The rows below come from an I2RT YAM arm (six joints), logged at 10 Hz.
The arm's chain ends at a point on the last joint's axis. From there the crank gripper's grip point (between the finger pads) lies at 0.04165 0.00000 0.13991 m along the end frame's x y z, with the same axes.
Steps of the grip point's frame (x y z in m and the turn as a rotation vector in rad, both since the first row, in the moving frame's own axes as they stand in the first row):
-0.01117, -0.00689, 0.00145, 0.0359, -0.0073, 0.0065
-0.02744, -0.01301, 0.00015, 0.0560, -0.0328, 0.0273
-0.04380, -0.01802, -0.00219, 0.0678, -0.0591, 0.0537
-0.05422, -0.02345, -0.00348, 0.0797, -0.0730, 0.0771
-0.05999, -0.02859, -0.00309, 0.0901, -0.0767, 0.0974
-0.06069, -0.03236, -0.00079, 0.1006, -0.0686, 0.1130
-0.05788, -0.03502, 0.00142, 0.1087, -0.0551, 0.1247
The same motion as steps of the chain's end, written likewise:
-0.01016, -0.00213, 0.00124, 0.0359, -0.0073, 0.0065
-0.02292, -0.00622, -0.00095, 0.0560, -0.0328, 0.0273
-0.03567, -0.01048, -0.00416, 0.0678, -0.0591, 0.0537
-0.04423, -0.01502, -0.00582, 0.0797, -0.0730, 0.0771
-0.04959, -0.01941, -0.00548, 0.0901, -0.0767, 0.0974
-0.05157, -0.02235, -0.00284, 0.1006, -0.0686, 0.1130
-0.05077, -0.02445, -0.00011, 0.1087, -0.0551, 0.1247

